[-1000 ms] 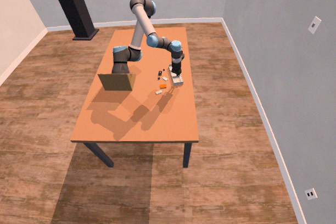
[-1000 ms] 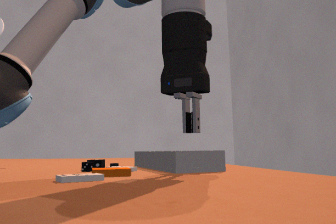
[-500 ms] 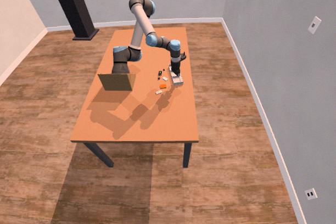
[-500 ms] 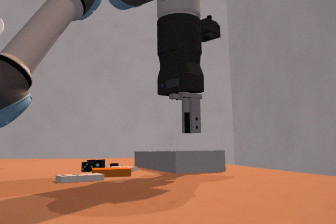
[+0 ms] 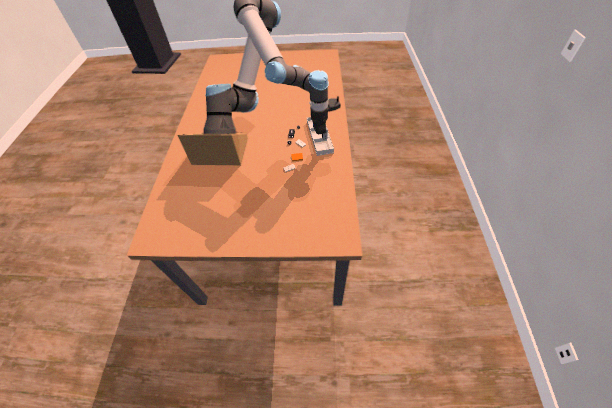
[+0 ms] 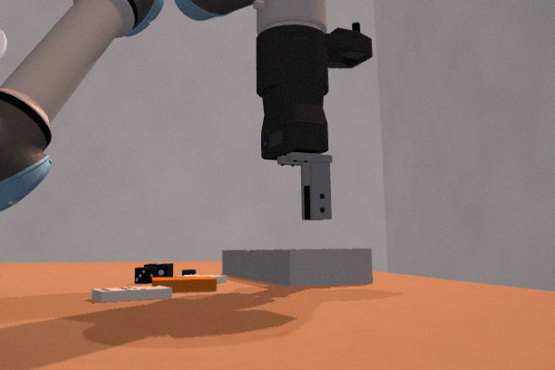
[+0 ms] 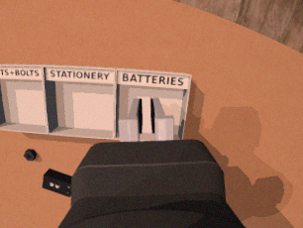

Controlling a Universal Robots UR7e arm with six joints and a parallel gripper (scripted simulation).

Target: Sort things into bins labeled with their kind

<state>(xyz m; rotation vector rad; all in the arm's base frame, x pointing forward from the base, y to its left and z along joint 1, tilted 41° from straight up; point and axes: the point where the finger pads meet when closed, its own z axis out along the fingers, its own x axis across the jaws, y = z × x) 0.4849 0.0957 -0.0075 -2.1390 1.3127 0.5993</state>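
Right now the grey bin tray is 30 mm behind my hand, 70 mm to the left of it and 60 mm below it. From my hand the other things lie so: orange domino 120 mm behind, 80 mm to the right, 70 mm below; then black die 180 mm behind, 10 mm to the left, 70 mm below; then black 9V battery 180 mm behind, 60 mm to the left, 70 mm below.
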